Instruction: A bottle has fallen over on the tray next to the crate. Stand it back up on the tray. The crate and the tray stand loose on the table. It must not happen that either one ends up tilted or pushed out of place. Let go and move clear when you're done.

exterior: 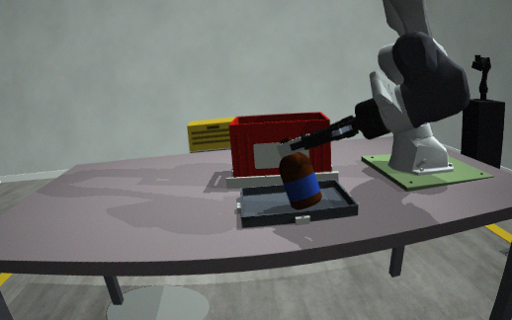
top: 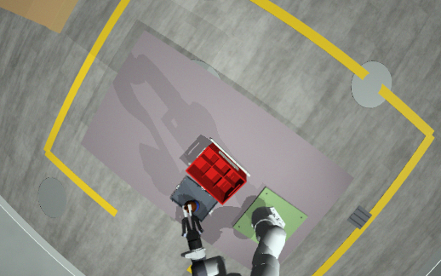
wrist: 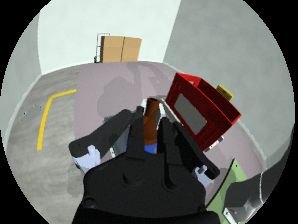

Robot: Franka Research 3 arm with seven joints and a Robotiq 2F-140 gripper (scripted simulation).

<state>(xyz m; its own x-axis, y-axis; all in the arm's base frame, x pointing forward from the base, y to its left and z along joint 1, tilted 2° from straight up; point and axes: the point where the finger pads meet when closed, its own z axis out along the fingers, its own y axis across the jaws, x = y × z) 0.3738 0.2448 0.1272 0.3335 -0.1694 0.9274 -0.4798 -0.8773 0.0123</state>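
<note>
The glass bottle is 6 cm below my hand. Also, from my hand: tray 13 cm below, 2 cm to the right; red crate 27 cm to the right, 6 cm below, 4 cm ahead.
</note>
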